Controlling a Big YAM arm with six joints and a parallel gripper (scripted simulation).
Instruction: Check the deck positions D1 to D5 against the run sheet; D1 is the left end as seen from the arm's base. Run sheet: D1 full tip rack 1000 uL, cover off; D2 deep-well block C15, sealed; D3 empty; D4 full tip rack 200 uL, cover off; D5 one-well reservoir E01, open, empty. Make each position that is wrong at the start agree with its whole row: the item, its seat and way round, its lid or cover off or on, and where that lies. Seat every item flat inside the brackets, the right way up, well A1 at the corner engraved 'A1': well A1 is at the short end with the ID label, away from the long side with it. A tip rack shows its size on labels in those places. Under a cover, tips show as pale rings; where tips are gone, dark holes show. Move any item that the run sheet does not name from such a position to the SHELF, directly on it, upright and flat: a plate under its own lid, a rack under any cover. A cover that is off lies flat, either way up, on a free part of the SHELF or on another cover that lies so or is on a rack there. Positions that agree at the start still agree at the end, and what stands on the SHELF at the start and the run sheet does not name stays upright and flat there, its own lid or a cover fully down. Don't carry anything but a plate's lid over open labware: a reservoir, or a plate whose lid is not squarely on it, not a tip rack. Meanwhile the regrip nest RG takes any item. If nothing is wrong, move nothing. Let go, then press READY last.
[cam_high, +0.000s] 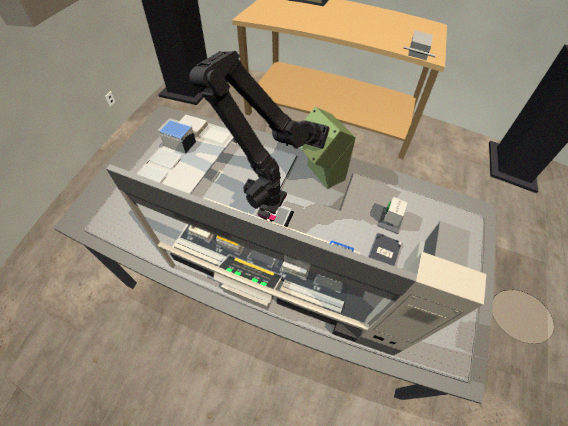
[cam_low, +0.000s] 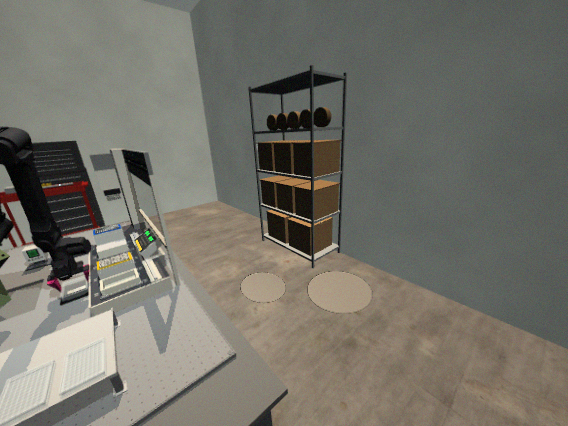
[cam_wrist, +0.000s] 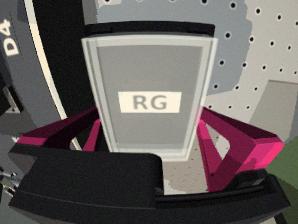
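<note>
My hand is right at the clear tip-rack cover. Round my hand: yellow-labelled tip rack (170 mm ahead, 80 mm above, 70 mm to the right); then one-well reservoir (200 mm to the right, 160 mm ahead, 40 mm above); then black regrip nest (20 mm below).
</note>
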